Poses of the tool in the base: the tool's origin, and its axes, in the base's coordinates. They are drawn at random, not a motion.
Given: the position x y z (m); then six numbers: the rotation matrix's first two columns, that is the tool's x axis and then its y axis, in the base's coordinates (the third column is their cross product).
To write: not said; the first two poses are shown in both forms.
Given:
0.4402 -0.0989 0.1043 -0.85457 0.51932 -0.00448 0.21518 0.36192 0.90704
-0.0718 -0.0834 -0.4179 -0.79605 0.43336 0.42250 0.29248 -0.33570 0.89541
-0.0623 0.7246 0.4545 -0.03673 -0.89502 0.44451 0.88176 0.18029 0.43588
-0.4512 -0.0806 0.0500 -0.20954 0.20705 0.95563 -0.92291 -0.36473 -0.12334
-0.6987 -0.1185 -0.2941 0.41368 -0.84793 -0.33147 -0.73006 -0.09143 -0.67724
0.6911 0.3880 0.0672 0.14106 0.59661 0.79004 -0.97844 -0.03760 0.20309
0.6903 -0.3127 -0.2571 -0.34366 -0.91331 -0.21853 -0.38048 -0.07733 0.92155
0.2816 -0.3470 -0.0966 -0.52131 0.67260 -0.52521 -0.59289 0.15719 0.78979
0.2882 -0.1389 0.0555 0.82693 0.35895 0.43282 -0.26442 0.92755 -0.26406
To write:
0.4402 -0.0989 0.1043 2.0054 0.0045 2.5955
-0.0718 -0.0834 -0.4179 1.4152 -0.4362 2.6431
-0.0623 0.7246 0.4545 0.5082 -0.4606 -1.6118
-0.4512 -0.0806 0.0500 -0.4320 -1.2718 2.3622
-0.6987 -0.1185 -0.2941 -2.3409 0.3379 -1.1169
0.6911 0.3880 0.0672 0.3377 -0.9109 1.3386
0.6903 -0.3127 -0.2571 1.9059 0.2203 -1.9307
0.2816 -0.3470 -0.0966 1.1893 0.5530 2.2301
0.2882 -0.1389 0.0555 -0.2973 -0.4476 0.4095

